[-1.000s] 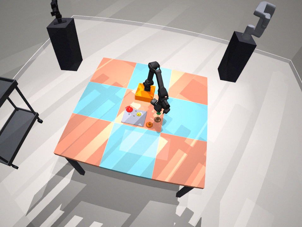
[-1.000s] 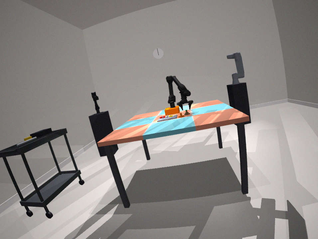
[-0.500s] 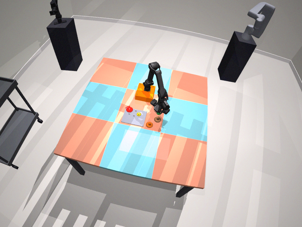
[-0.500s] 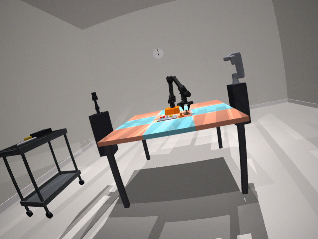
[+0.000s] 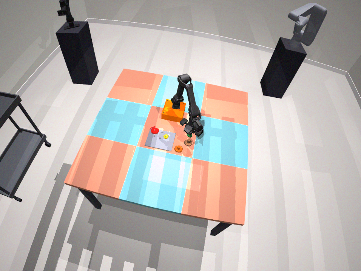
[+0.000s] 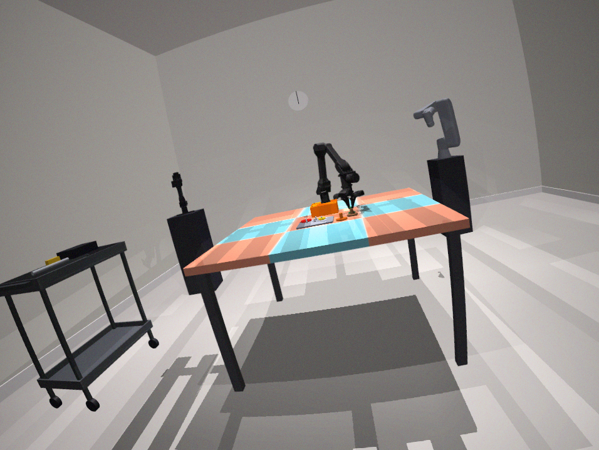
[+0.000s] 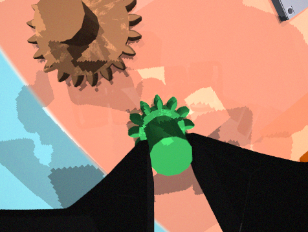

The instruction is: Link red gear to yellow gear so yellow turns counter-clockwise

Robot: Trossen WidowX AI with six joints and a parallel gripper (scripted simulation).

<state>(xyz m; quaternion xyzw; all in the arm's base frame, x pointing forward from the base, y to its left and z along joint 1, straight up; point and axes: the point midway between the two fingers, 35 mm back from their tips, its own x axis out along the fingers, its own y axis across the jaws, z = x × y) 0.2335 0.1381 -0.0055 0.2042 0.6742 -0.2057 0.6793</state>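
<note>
Now: the red gear 28 cm to the right of my gripper tip, 1 cm below it and 1 cm ahead of it. Round my gripper tip: brown gear 7 cm ahead, 1 cm to the right, 1 cm below; orange gear 14 cm ahead, 8 cm to the right, 1 cm below; green gear 1 cm below.
</note>
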